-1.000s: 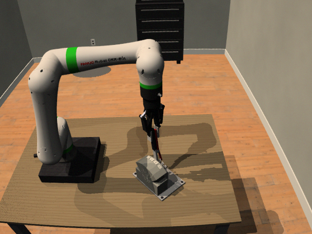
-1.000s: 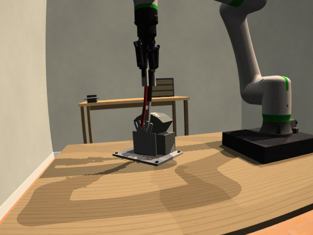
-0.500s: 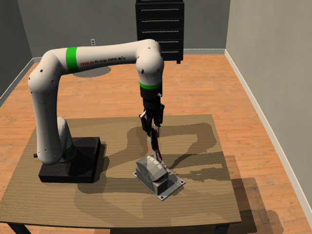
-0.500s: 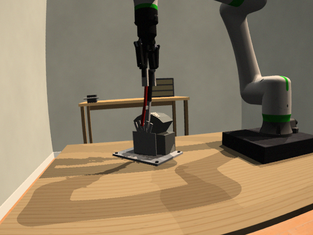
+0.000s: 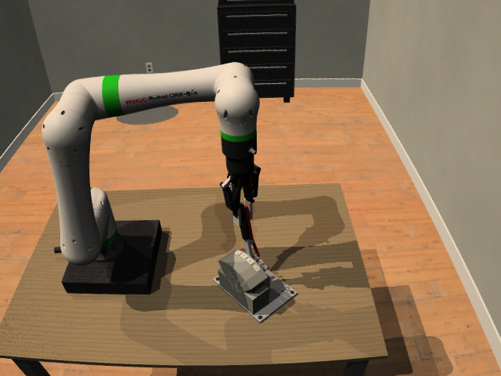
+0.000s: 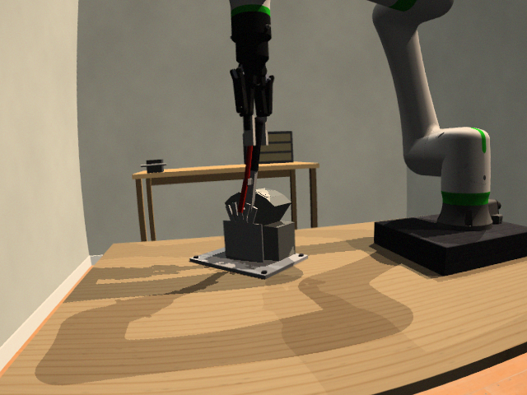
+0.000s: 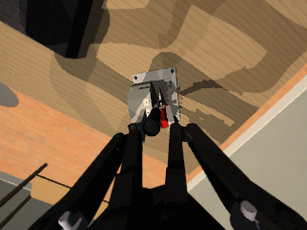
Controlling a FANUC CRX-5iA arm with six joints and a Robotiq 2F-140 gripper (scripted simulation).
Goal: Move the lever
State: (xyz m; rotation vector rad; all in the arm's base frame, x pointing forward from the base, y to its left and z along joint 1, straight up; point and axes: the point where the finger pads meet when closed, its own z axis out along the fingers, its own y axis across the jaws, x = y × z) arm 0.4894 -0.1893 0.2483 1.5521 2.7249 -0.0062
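My gripper is now 11 cm above the red bar, 3 cm short of it and 1 cm to the left of it.
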